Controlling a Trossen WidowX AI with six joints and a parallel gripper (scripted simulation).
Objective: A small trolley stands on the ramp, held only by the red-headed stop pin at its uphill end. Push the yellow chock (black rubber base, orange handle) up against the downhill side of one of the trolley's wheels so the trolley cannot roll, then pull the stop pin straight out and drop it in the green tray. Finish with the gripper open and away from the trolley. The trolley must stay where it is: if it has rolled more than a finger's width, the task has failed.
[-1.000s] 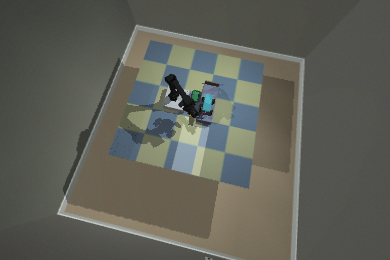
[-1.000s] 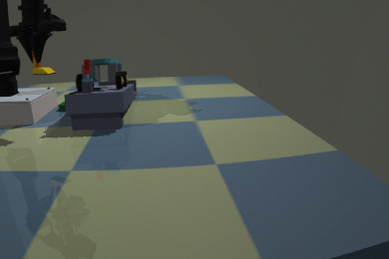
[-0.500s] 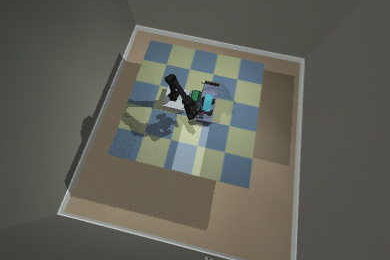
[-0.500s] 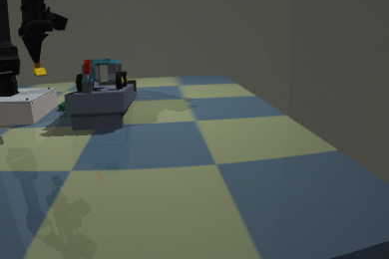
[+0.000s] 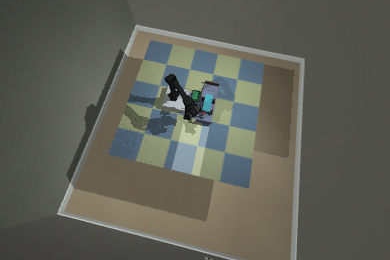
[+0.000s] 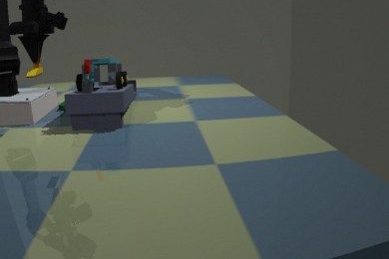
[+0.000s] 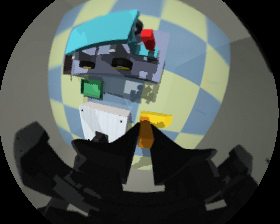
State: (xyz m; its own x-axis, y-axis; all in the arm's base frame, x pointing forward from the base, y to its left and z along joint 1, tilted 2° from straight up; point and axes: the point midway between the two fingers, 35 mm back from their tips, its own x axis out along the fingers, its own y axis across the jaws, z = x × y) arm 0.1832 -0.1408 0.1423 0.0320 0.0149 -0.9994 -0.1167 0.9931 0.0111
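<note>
Now: the red-headed stop pin 13 cm ahead of my gripper tip, 4 cm below it and 2 cm to the left of it. Round my gripper tip: grey ramp 15 cm ahead, 14 cm to the left, 13 cm below; then yellow chock 2 cm to the right, 1 cm below; then trolley 15 cm ahead, 13 cm to the left, 6 cm below.
</note>
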